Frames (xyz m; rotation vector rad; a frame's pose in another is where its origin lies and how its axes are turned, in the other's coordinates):
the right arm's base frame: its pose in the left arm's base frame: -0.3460 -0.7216 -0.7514 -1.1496 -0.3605 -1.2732
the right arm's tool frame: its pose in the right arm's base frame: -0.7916 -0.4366 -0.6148 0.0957 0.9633 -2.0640
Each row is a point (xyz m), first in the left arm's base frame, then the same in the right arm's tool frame.
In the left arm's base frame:
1: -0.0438 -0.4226 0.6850
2: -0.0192 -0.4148 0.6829
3: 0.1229 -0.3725 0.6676
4: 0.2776 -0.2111 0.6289
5: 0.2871 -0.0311 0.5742
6: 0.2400 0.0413 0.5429
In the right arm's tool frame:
1: -1.7892 0.3483 1.6047
2: -1.8101 0.3335 1.6011
3: -1.9306 0.2493 1.5762
4: -2.0387 0.0504 1.5911
5: -2.0044 -0.1289 1.6377
6: -1.9401 -0.1902 1.6612

